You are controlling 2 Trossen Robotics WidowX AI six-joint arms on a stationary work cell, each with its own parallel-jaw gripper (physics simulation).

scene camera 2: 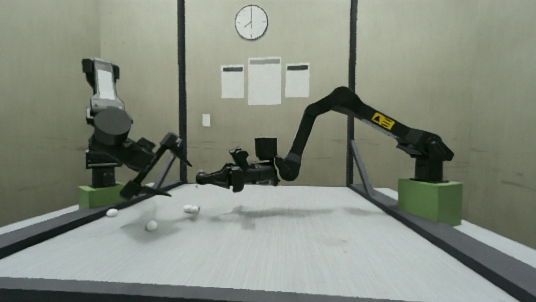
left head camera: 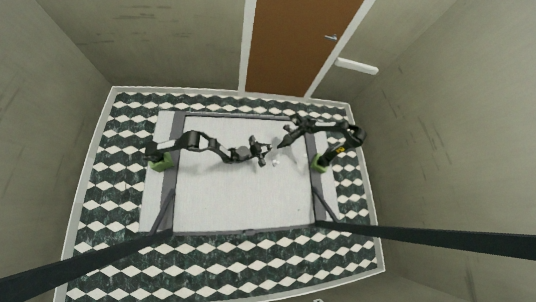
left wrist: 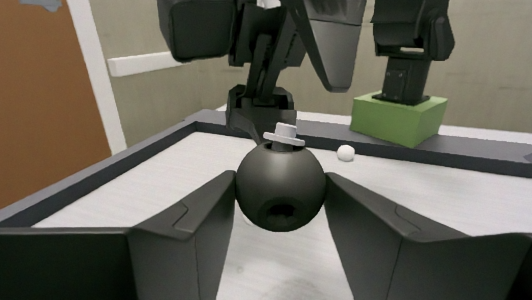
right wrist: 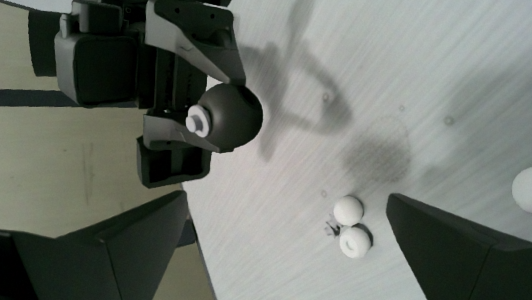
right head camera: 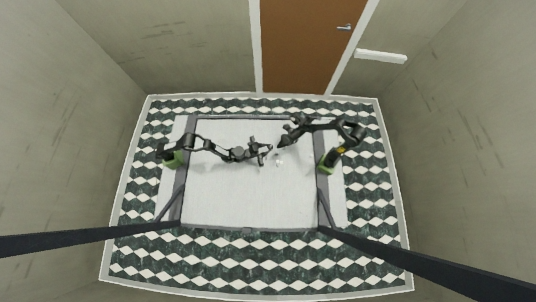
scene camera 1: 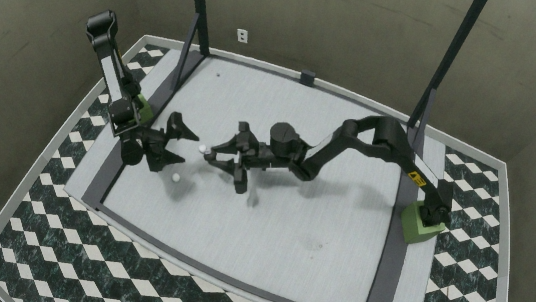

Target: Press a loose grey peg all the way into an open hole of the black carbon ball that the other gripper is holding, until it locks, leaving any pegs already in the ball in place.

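Seen in the pictures: left gripper, fingertip midpoint: (scene camera 2: 201,178) (left head camera: 269,147) (left wrist: 279,181) (right wrist: 232,118) (right head camera: 270,147) (scene camera 1: 209,156); right gripper, fingertip midpoint: (scene camera 2: 181,180) (left head camera: 278,147) (right wrist: 287,202) (right head camera: 279,147) (scene camera 1: 192,150); left arm's base, link origin: (scene camera 2: 428,180) (left head camera: 156,156) (right head camera: 168,155) (scene camera 1: 429,215); right arm's base, link origin: (scene camera 2: 104,185) (left head camera: 322,162) (left wrist: 400,98) (right head camera: 329,163).
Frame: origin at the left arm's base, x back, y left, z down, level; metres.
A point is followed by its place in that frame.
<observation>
A black carbon ball (left wrist: 280,182) {x -0.586, y -0.196, z -0.016 m} (right wrist: 235,117) {x -0.617, y -0.192, z -0.012 m} (scene camera 2: 201,177) {x -0.603, y -0.181, z -0.012 m} is held between the fingertips of my left gripper (left wrist: 279,181) {x -0.603, y -0.197, z -0.006 m} (scene camera 2: 202,178) {x -0.603, y -0.197, z -0.006 m}, above the table. A grey peg (left wrist: 285,134) {x -0.601, y -0.199, z -0.027 m} (right wrist: 198,121) {x -0.608, y -0.198, z -0.026 m} stands in its top hole; its flange sits above the ball's surface with a little shank showing in the left wrist view. Another hole on the ball's lower side is open. My right gripper (right wrist: 287,202) {x -0.653, y -0.218, z 0.000 m} (scene camera 1: 191,149) {x -0.653, y -0.218, z 0.000 m} (scene camera 2: 180,179) {x -0.653, y -0.218, z 0.000 m} is wide open and empty, a little apart from the ball and tilted toward it. A loose grey peg (right wrist: 331,227) {x -0.615, y -0.294, z 0.103 m} lies on the table.
Two white balls (right wrist: 348,210) {x -0.629, y -0.263, z 0.094 m} (right wrist: 355,242) {x -0.647, y -0.279, z 0.091 m} touch each other beside the loose peg. Another white ball (right wrist: 522,190) {x -0.714, y -0.190, z 0.093 m} is at the right edge of the right wrist view. A dark rim (left wrist: 125,170) {x -0.829, y -0.019, z 0.109 m} borders the table. The green base (left wrist: 397,117) {x -0.854, y -0.395, z 0.053 m} stands beyond it.
</observation>
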